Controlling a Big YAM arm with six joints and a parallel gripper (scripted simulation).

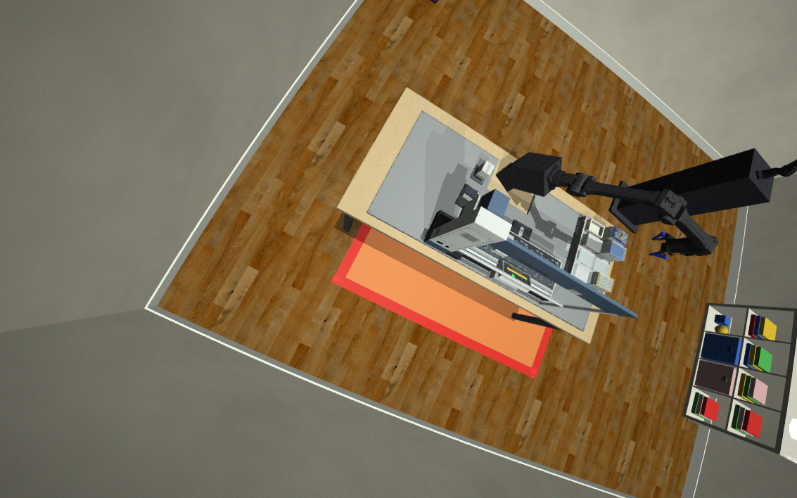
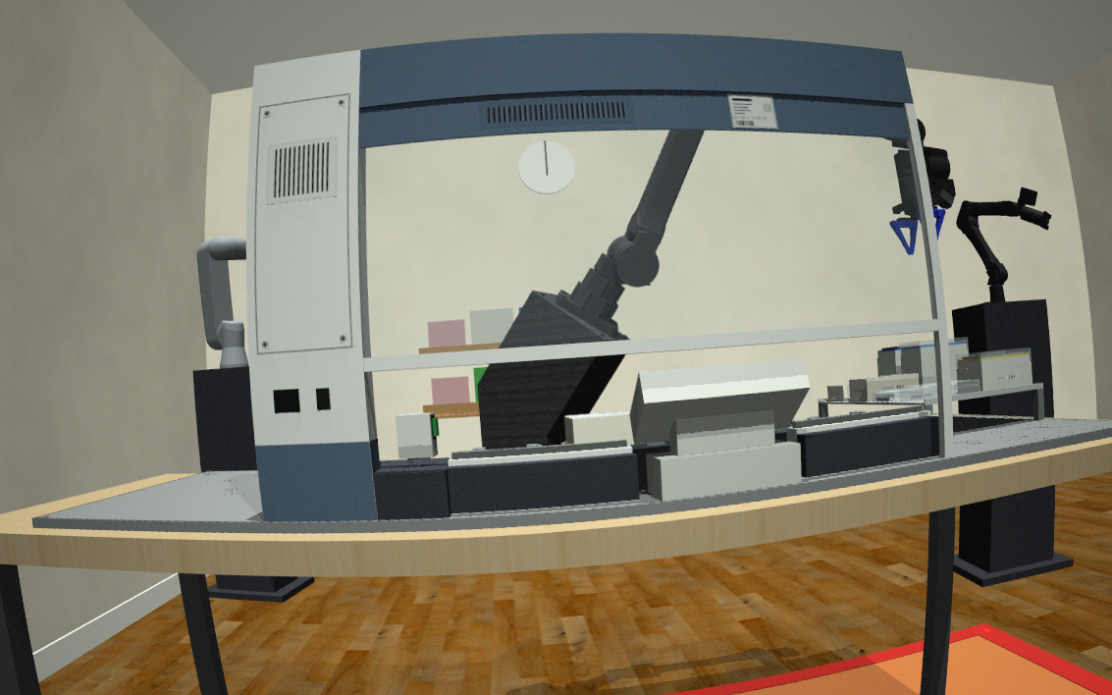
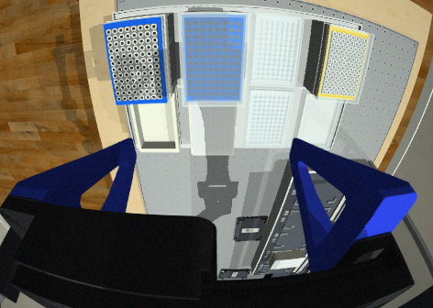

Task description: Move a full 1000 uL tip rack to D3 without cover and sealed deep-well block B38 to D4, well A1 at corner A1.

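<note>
My gripper is now 22 cm above the blue tip rack, 10 cm past it and 2 cm to the left of it. Round my hand: shelf label 35 cm below, 21 cm to the right, 9 cm ahead; pale reservoir 28 cm below, 15 cm to the right, 8 cm behind; shelf 29 cm below, 7 cm ahead, 5 cm to the right.
</note>
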